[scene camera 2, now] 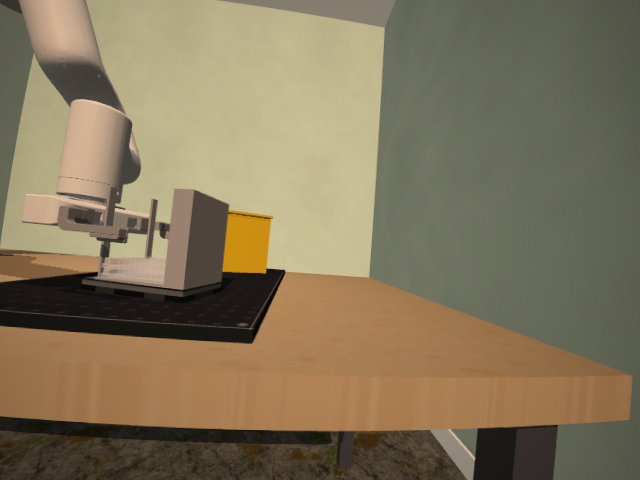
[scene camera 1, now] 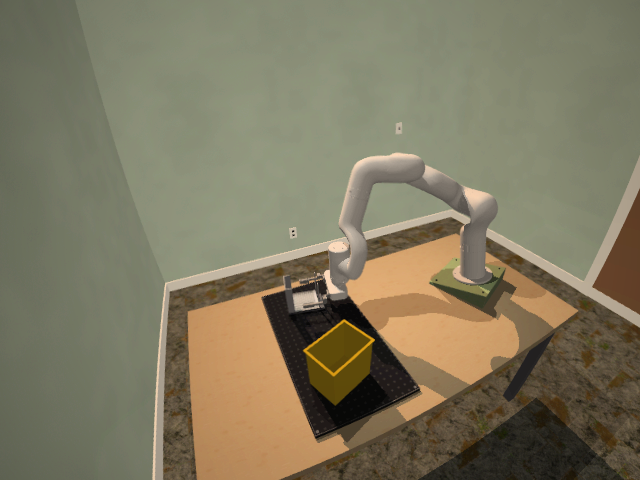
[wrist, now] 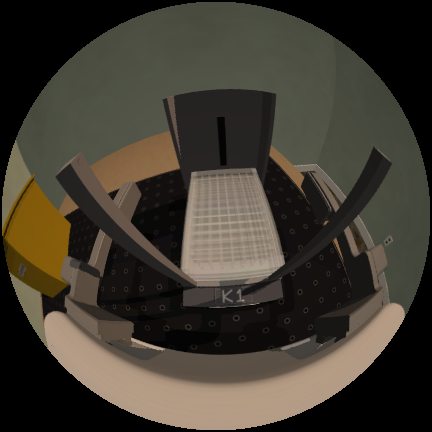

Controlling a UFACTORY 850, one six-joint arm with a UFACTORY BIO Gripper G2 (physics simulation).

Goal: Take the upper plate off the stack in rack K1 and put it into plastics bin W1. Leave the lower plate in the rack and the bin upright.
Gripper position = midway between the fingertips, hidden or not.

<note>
I see my gripper [scene camera 2: 172,239], a yellow bin W1 [scene camera 1: 337,362], a plate [scene camera 2: 154,265] and a rack post [wrist: 377,165].
The yellow bin W1 is seen too in scene camera 2 [scene camera 2: 247,237]. My gripper also shows in the wrist view [wrist: 219,177].
</note>
